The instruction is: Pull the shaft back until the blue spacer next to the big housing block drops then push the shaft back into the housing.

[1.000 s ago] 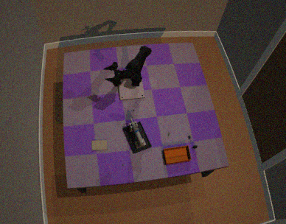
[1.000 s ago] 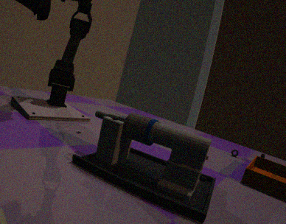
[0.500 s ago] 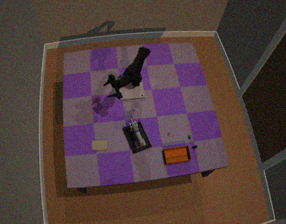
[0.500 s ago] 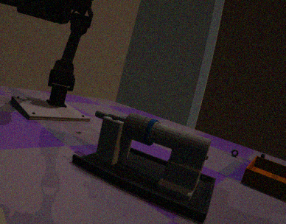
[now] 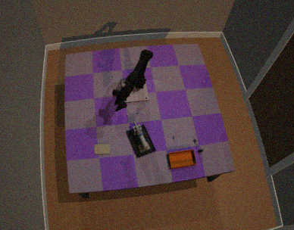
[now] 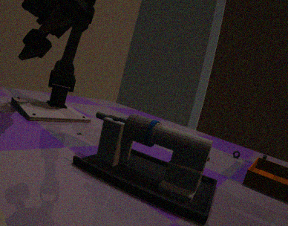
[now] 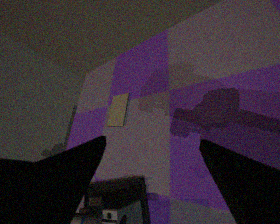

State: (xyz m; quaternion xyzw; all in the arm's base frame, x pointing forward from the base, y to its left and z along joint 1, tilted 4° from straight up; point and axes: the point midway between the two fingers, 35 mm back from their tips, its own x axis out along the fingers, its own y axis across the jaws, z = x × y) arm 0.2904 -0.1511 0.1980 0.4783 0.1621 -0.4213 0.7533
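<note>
My gripper tip is 18 cm to the right of the shaft, 12 cm short of it and 10 cm above it. Round my gripper tip: beige card (26 cm ahead, 18 cm below, 8 cm to the right); orange tray (53 cm to the left, 30 cm ahead, 17 cm below); blue spacer (20 cm to the left, 16 cm ahead, 10 cm below).
</note>
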